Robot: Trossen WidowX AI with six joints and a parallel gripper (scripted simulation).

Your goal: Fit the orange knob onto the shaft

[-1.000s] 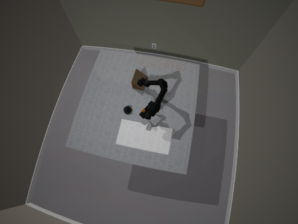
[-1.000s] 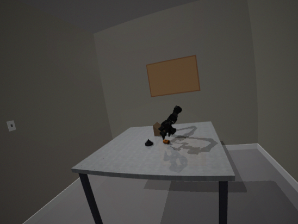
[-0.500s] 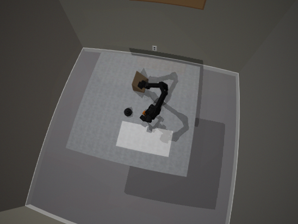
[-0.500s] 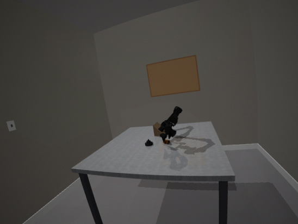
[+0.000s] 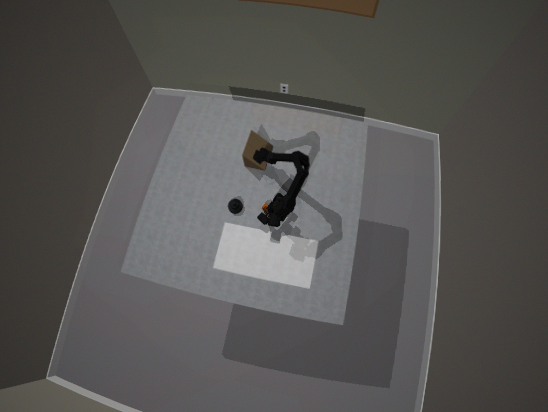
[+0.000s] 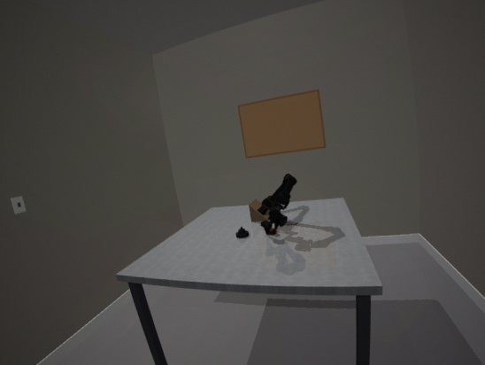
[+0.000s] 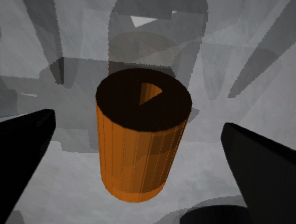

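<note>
The orange knob is 10 mm above my gripper tip. Round my gripper tip: round pedestal 190 mm to the right, 30 mm ahead, 20 mm above.
</note>
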